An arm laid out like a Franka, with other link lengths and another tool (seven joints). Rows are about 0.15 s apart.
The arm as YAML. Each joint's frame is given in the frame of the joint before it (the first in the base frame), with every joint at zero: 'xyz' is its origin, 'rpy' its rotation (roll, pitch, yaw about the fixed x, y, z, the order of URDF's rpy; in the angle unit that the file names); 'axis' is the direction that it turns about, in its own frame. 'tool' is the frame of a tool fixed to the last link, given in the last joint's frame.
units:
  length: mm
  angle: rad
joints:
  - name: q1
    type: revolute
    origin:
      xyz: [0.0, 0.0, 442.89]
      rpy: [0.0, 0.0, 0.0]
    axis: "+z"
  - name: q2
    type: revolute
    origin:
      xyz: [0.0, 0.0, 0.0]
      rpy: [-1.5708, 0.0, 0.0]
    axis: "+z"
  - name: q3
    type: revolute
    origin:
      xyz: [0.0, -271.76, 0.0]
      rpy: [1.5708, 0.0, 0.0]
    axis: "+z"
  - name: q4
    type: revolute
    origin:
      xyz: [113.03, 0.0, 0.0]
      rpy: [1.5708, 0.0, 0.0]
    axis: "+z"
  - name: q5
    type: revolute
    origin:
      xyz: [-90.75, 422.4, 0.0]
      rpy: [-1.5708, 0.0, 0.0]
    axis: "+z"
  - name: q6
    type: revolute
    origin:
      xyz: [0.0, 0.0, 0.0]
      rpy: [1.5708, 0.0, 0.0]
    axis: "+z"
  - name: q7
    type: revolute
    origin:
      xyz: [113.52, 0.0, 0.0]
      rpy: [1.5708, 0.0, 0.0]
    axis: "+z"
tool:
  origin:
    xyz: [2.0, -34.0, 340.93]
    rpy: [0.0, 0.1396, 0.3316]
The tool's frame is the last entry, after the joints.
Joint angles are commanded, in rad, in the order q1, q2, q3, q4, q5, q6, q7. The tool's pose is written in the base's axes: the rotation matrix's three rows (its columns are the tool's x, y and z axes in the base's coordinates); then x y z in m. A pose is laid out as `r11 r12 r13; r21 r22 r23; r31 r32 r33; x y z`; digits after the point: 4 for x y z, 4 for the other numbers.
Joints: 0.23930, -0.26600, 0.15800, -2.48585, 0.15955, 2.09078, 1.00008
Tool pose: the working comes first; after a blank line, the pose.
Where each joint sits with the arm in this pose, in the base's axes (m; each line is computed from the numbers above, not from the rounded line before):
q1: 0.0000 0.0000 0.4429
q2: 0.0000 0.0000 0.4429
q3: -0.0694 -0.0169 0.7051
q4: 0.0310 0.0259 0.7344
q5: 0.3951 0.1681 0.5503
q6: 0.3951 0.1681 0.5503
q7: 0.5023 0.2020 0.5352
the tool: 0.4735 0.2411 0.1960

0.5215 -0.8494 -0.0810; -0.8529 -0.5162 -0.0775; 0.0240 0.1095 -0.9937; 0.4735 0.2411 0.1960
